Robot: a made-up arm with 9 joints. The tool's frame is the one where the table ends. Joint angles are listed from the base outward.
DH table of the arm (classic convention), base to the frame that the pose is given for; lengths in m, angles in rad. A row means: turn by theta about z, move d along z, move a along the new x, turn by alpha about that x. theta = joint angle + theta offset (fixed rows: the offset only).
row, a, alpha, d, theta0
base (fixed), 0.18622, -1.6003, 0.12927, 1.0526
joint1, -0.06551, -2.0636, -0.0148, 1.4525
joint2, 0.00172, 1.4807, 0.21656, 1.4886
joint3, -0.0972, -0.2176, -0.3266, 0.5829
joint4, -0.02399, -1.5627, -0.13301, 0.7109
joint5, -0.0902, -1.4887, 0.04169, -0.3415
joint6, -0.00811, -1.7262, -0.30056, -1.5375
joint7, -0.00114, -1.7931, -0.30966, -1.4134
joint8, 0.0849, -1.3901, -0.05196, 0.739
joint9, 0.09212, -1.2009, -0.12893, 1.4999
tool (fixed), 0, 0, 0.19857, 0.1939
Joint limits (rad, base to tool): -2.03..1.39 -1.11..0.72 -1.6..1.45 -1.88..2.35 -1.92..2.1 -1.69..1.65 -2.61..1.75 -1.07..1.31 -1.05..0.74
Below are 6 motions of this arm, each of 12 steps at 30 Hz.
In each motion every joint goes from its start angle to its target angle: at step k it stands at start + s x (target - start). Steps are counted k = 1, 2, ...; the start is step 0. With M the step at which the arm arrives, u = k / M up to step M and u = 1 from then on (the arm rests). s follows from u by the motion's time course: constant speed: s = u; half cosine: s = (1 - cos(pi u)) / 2; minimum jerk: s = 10 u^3 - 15 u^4 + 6 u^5.
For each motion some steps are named. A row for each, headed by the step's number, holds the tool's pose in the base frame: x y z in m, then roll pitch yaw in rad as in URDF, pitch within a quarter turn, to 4 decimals.
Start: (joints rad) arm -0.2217 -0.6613 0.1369 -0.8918 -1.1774 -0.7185 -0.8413 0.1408 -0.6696
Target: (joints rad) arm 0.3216 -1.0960 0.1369 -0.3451 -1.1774 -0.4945 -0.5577 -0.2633 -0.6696
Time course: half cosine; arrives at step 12
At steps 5, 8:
5: 0.3913 0.5243 0.6471 -0.6338 0.9273 1.6084
8: 0.5572 0.5771 0.3888 0.2690 1.3627 2.2410

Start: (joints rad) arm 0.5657 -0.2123 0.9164 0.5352 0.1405 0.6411 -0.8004 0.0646 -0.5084
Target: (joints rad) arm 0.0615 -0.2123 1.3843 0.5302 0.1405 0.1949 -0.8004 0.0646 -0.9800
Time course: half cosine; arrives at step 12
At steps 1, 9, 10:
1: 0.4877 0.1899 0.0095 2.2753 0.4411 -0.6593
9: 0.6268 -0.1080 0.1427 2.7679 -0.0278 -0.9168
10: 0.6256 -0.1424 0.1512 2.8048 -0.0589 -0.9615

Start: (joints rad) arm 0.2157 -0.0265 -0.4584 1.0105 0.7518 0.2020 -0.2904 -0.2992 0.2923
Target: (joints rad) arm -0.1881 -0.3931 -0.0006 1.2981 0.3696 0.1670 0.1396 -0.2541 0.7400
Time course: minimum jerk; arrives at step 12
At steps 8, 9, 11, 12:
8: 0.1909 0.1182 0.1791 2.6107 0.3568 -1.2320
9: 0.2149 0.1214 0.1784 2.6376 0.3821 -1.3190
11: 0.2380 0.1225 0.1770 2.6583 0.4049 -1.3999
12: 0.2392 0.1225 0.1769 2.6593 0.4060 -1.4041

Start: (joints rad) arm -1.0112 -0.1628 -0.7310 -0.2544 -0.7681 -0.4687 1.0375 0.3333 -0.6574
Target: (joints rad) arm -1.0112 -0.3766 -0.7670 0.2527 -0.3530 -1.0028 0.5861 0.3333 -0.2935
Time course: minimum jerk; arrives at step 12
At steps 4, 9, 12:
4: -0.2344 -0.2933 0.4548 -1.8474 -0.5591 -0.6873
9: -0.0404 -0.1510 0.4030 -2.4775 -0.1833 -0.4948
12: -0.0114 -0.1382 0.3862 -2.5557 -0.1002 -0.4999

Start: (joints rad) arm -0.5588 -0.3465 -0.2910 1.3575 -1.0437 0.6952 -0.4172 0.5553 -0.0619
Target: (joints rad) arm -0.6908 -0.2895 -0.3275 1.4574 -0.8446 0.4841 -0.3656 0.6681 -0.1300
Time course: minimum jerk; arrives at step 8
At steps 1, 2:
1: 0.3029 0.0096 0.8086 -2.5360 -0.3214 -0.4066
2: 0.3030 0.0012 0.8033 -2.5408 -0.3104 -0.4176

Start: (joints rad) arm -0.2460 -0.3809 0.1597 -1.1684 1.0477 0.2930 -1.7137 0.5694 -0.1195
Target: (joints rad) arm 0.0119 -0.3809 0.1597 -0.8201 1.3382 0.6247 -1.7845 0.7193 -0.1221
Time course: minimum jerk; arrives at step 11
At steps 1, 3, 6, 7, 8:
1: -0.0186 -0.1228 0.0968 0.5860 1.3078 0.0970
3: -0.0039 -0.1372 0.1028 0.2929 1.2871 -0.1692
6: 0.0456 -0.2004 0.1416 -0.4390 1.0946 -0.7843
7: 0.0607 -0.2243 0.1623 -0.5958 1.0045 -0.8938
8: 0.0722 -0.2434 0.1820 -0.7036 0.9274 -0.9609

